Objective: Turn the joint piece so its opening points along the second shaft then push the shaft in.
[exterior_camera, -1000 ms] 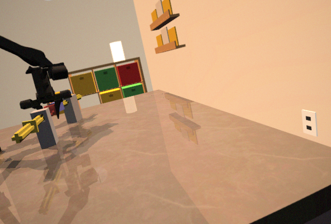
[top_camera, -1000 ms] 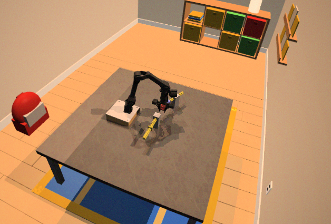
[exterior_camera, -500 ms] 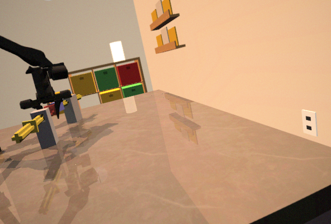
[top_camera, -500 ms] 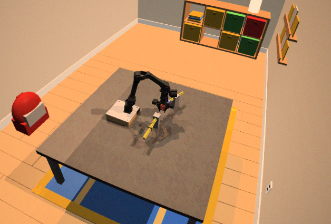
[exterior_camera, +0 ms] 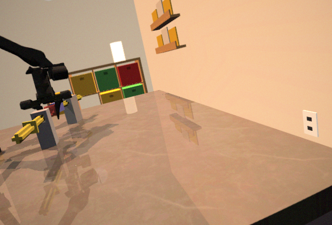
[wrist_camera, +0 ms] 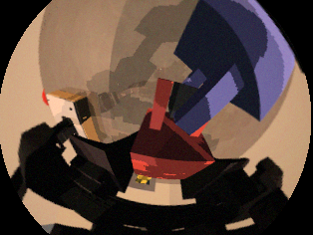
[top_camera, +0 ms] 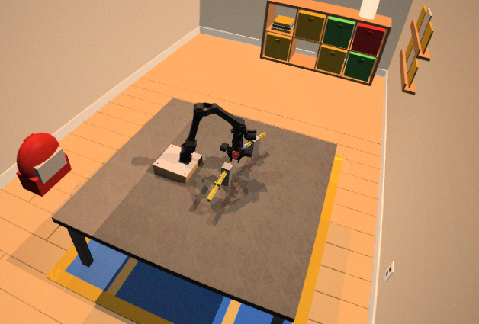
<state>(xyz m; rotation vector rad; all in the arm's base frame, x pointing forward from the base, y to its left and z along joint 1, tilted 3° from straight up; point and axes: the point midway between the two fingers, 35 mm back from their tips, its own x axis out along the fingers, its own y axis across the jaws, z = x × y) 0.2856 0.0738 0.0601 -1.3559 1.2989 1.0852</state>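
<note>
Right now the red square joint piece is 4 cm above my gripper tip and 3 cm to the left of it.
</note>
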